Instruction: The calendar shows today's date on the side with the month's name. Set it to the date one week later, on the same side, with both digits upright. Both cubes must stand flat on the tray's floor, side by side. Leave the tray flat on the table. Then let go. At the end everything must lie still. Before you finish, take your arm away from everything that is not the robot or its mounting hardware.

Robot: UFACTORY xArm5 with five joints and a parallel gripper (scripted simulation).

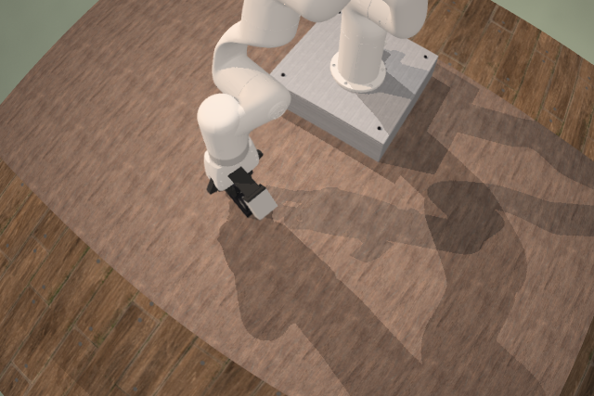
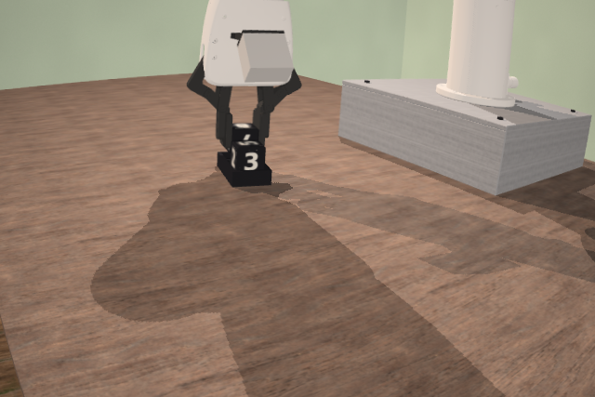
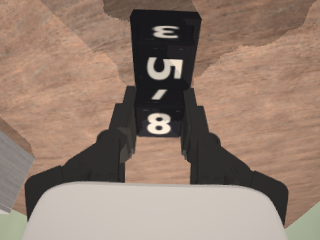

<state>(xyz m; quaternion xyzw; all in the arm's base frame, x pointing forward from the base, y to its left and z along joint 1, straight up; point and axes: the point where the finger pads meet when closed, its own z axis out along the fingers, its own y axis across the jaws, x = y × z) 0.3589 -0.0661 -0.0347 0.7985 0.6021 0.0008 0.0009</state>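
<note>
My gripper is now 40 mm above the tray, 20 mm to the right of it and 10 mm short of it. From my hand the other things lie so: cube (30 mm to the left, 20 mm below, 10 mm ahead).
</note>
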